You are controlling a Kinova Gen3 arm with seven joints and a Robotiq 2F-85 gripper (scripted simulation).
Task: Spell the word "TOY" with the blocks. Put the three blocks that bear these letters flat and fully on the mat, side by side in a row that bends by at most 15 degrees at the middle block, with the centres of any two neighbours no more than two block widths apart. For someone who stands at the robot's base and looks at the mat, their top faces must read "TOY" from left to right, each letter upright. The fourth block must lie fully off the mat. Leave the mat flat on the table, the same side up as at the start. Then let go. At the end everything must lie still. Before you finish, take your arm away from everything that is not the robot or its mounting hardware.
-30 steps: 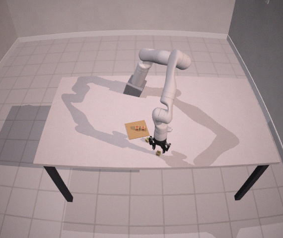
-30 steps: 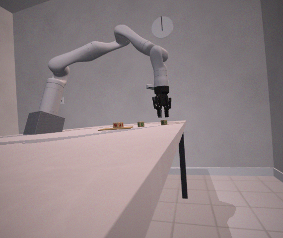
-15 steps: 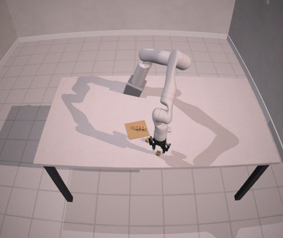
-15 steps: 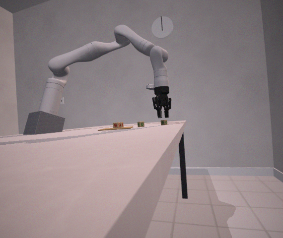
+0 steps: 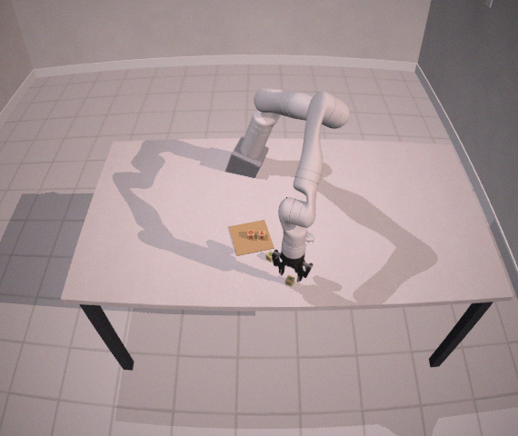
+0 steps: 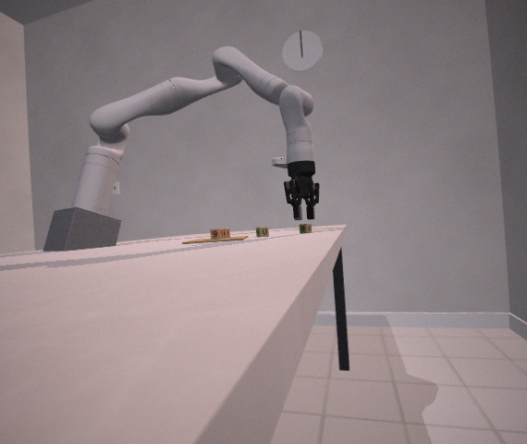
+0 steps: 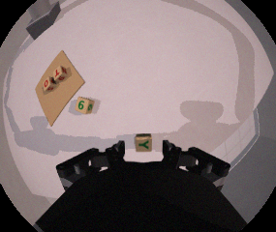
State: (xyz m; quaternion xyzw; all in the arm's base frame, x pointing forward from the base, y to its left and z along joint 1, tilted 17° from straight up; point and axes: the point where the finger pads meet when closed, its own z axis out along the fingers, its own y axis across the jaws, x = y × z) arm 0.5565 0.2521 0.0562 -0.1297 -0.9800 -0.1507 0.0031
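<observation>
The mat is 170 mm behind my hand, 170 mm to the right of it and 50 mm below it.
</observation>
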